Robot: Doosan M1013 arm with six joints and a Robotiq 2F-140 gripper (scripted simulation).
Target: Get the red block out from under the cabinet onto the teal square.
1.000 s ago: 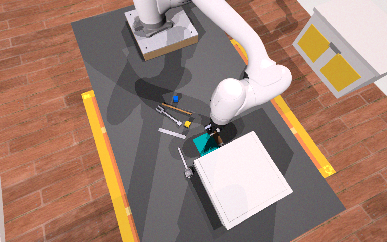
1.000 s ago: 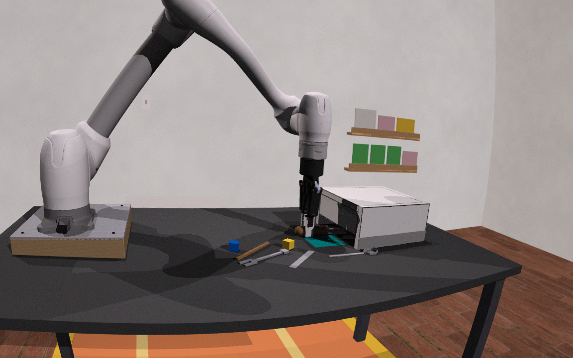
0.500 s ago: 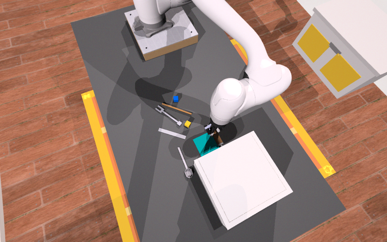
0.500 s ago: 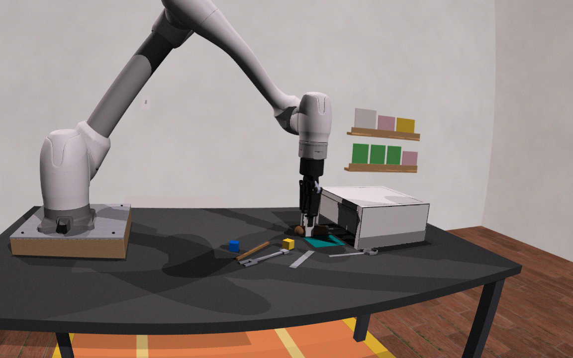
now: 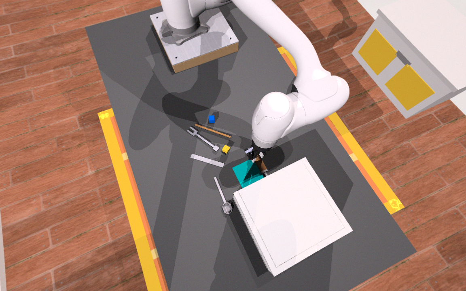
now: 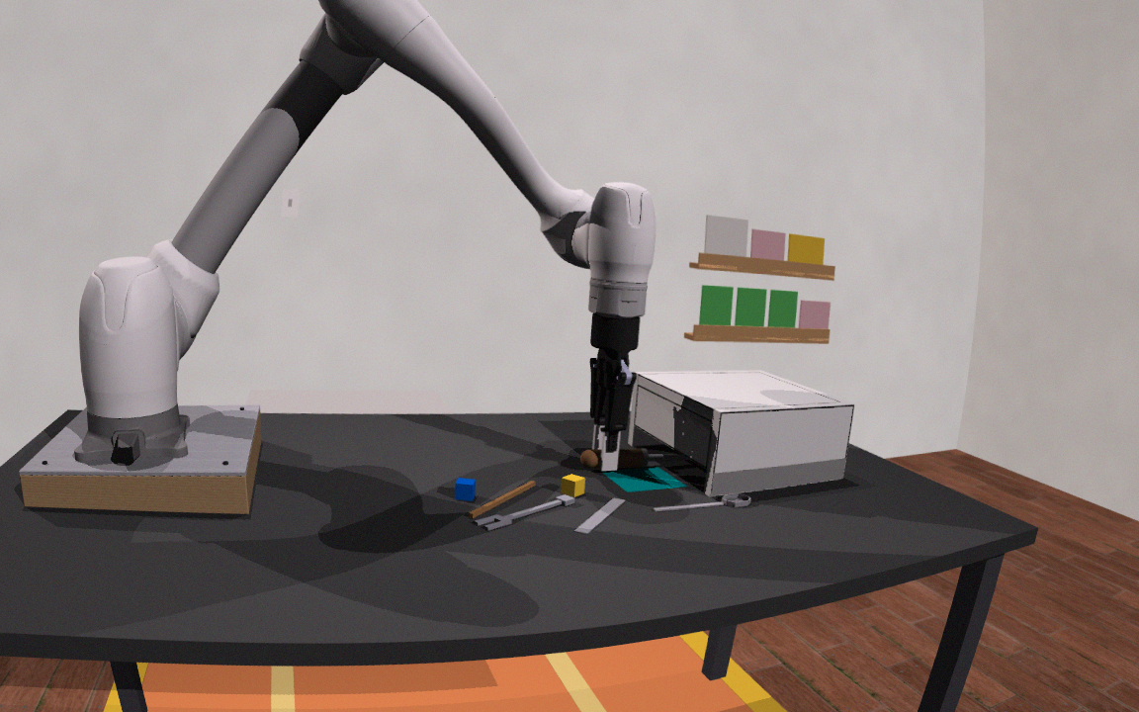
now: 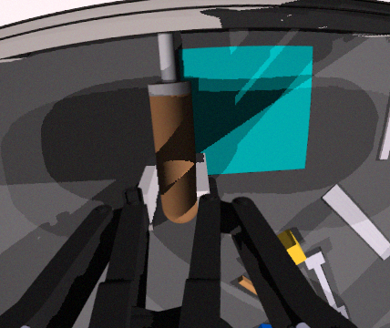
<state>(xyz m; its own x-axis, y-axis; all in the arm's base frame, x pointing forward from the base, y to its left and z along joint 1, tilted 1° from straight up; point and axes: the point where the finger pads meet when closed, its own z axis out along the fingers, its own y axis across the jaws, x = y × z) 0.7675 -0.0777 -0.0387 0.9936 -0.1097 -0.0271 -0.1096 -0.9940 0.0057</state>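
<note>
My hand is 26 cm past the blue cube, 7 cm to the left of it and 3 cm above it. From my hand the other things lie so: hook tool (13 cm ahead, 5 cm to the right, 3 cm below); yellow block (10 cm behind, 9 cm to the right, 3 cm below); teal square (6 cm to the right, 4 cm below, 4 cm ahead).
</note>
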